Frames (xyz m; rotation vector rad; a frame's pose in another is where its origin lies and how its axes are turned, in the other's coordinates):
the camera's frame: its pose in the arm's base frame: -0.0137 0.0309 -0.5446 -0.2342 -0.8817 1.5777
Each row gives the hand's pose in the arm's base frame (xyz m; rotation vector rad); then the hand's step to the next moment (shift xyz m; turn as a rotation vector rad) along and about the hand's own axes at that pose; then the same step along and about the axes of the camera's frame.
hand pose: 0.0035 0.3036 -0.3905 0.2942 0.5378 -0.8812
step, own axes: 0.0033 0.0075 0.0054 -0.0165 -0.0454 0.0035
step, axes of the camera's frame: -0.0013 -0.0090 -0.0037 -0.0034 0.0251 0.0413
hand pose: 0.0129 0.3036 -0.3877 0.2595 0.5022 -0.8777
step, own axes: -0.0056 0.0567 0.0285 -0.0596 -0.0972 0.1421
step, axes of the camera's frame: 0.0224 -0.0554 -0.0221 -0.0084 -0.0526 0.1742
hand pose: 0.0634 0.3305 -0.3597 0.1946 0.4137 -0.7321
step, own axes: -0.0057 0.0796 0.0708 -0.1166 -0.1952 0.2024
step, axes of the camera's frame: 0.0424 -0.0972 -0.0120 -0.0146 -0.0381 0.3017
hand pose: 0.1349 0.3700 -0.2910 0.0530 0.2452 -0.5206
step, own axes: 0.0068 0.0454 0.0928 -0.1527 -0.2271 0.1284
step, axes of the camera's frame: 0.0413 -0.0927 0.0205 -0.0226 0.0497 0.2973
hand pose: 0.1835 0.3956 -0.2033 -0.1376 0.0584 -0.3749
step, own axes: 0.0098 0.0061 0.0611 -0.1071 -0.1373 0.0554
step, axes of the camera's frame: 0.0245 -0.0504 0.0270 -0.0147 0.0559 0.1733
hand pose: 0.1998 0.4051 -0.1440 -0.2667 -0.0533 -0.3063
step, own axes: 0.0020 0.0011 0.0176 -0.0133 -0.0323 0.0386
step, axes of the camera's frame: 0.0098 -0.0122 0.0083 0.0056 -0.0118 0.0504
